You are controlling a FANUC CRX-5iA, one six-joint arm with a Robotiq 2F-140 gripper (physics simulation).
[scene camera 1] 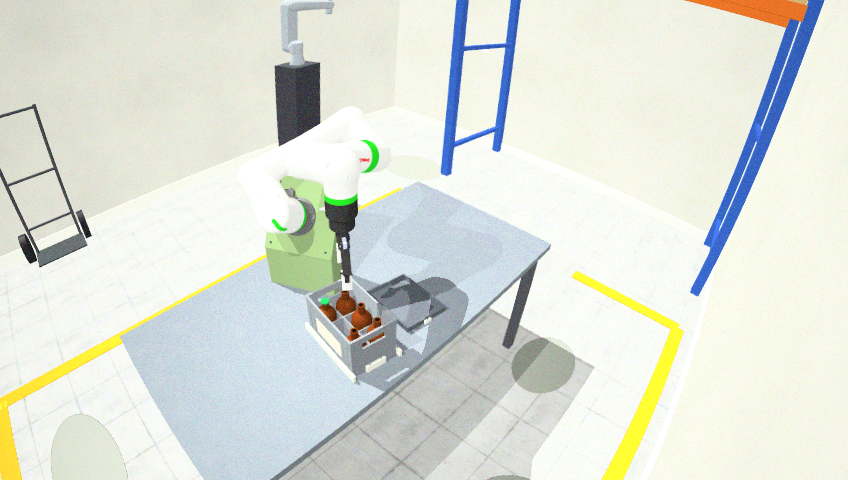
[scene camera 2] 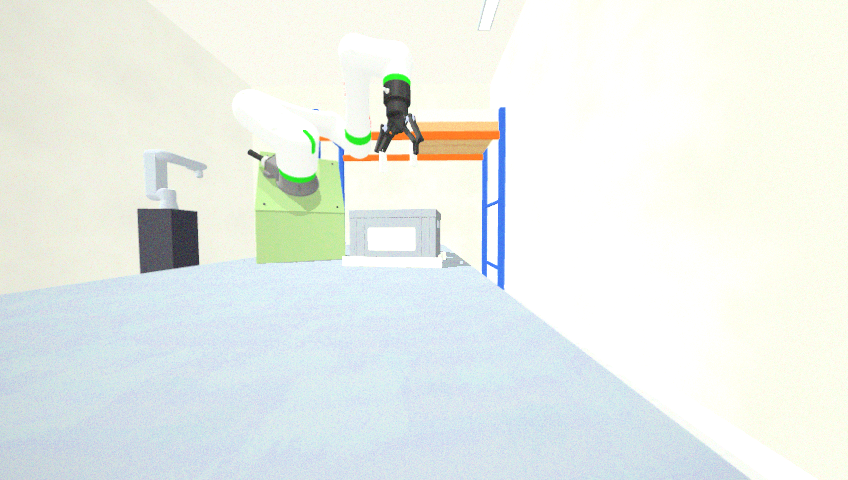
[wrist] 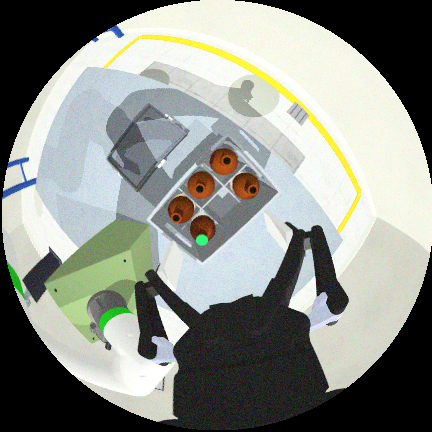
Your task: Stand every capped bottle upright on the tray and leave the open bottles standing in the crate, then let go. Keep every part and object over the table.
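Places are measured from the arm's base along level axes (x ahead, y left, z up), in millimetres.
Pixels of known places: gripper, fingertip midpoint: (scene camera 2: 397,169) (wrist: 220,235); arm's base, link origin: (scene camera 1: 298,216) (scene camera 2: 298,182) (wrist: 105,308).
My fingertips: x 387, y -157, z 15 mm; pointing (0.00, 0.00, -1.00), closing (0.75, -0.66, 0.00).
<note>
Ahead of a thing's pixels: the offset from my fingertips to its top centre. "spot": to the spot under its first point. Level surfaces: height alone.
A grey six-cell crate {3 mm ahead, 8 mm left, 142 mm down} (scene camera 1: 380,352) (scene camera 2: 393,213) (wrist: 239,222) stands on the table. One brown bottle with a green cap {91 mm back, 12 mm right, 154 mm down} (scene camera 1: 324,301) (wrist: 202,240) stands in its corner cell nearest the robot base's side. Several open brown bottles {70 mm back, 69 mm left, 154 mm down} (scene camera 1: 345,304) {18 mm ahead, 52 mm left, 154 mm down} (wrist: 201,185) stand upright in other cells; one cell is empty. The dark tray {35 mm ahead, 296 mm left, 291 mm down} (scene camera 1: 425,292) (wrist: 123,174) lies beside the crate with no bottle on it. My gripper (scene camera 1: 346,284) (scene camera 2: 398,160) (wrist: 220,235) is open and empty, pointing down above the crate. The bottles are hidden by the crate wall in scene camera 2.
The green robot base (scene camera 1: 303,264) (scene camera 2: 300,234) (wrist: 107,255) stands beside the crate. The table {317 mm down} (scene camera 1: 226,356) (scene camera 2: 297,368) has its near edge close to the crate and tray. Low white strips {spot: 12 mm ahead, 99 mm right, 289 mm down} (scene camera 1: 333,355) (scene camera 2: 392,261) lie along the crate's foot.
</note>
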